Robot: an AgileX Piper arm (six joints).
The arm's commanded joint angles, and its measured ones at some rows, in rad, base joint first. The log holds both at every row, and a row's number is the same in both.
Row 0, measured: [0.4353 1.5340 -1.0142 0.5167 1.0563 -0.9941]
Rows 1 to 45, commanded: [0.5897 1.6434 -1.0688 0.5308 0.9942 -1.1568]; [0.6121 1.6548 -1.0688 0.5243 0.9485 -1.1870]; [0.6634 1.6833 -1.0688 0.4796 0.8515 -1.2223]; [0.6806 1.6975 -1.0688 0.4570 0.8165 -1.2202]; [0.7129 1.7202 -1.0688 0.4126 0.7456 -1.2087]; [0.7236 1.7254 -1.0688 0.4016 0.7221 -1.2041]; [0.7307 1.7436 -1.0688 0.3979 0.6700 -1.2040]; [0.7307 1.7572 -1.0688 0.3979 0.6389 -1.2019]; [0.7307 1.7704 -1.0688 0.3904 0.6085 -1.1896]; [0.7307 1.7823 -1.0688 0.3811 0.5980 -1.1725]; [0.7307 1.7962 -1.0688 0.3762 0.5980 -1.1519]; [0.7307 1.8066 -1.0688 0.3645 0.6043 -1.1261]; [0.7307 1.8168 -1.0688 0.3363 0.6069 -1.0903]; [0.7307 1.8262 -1.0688 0.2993 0.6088 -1.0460]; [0.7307 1.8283 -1.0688 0.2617 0.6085 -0.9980]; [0.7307 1.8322 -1.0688 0.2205 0.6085 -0.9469]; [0.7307 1.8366 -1.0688 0.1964 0.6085 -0.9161]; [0.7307 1.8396 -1.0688 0.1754 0.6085 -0.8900]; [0.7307 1.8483 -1.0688 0.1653 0.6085 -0.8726]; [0.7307 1.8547 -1.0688 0.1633 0.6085 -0.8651]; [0.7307 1.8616 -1.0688 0.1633 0.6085 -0.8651]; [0.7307 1.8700 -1.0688 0.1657 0.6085 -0.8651]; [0.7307 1.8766 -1.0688 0.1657 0.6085 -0.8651]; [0.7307 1.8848 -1.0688 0.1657 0.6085 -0.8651]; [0.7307 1.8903 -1.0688 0.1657 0.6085 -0.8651]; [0.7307 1.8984 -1.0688 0.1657 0.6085 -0.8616]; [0.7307 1.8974 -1.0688 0.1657 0.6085 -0.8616]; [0.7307 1.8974 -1.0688 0.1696 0.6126 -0.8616]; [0.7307 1.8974 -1.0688 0.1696 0.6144 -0.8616]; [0.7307 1.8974 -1.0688 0.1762 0.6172 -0.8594]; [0.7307 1.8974 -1.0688 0.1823 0.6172 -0.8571]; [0.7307 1.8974 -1.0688 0.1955 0.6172 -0.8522]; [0.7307 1.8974 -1.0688 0.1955 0.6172 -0.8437]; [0.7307 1.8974 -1.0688 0.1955 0.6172 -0.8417]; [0.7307 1.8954 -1.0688 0.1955 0.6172 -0.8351]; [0.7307 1.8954 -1.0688 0.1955 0.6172 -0.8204]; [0.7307 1.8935 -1.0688 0.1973 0.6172 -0.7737]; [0.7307 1.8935 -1.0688 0.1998 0.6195 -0.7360]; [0.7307 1.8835 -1.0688 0.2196 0.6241 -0.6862]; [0.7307 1.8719 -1.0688 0.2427 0.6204 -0.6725]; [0.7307 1.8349 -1.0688 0.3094 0.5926 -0.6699]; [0.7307 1.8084 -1.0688 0.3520 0.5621 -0.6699]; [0.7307 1.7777 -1.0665 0.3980 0.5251 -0.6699]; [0.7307 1.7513 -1.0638 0.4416 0.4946 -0.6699]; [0.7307 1.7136 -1.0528 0.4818 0.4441 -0.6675]
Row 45, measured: [0.7300 1.8328 -1.0660 0.3303 0.5803 -0.6790]
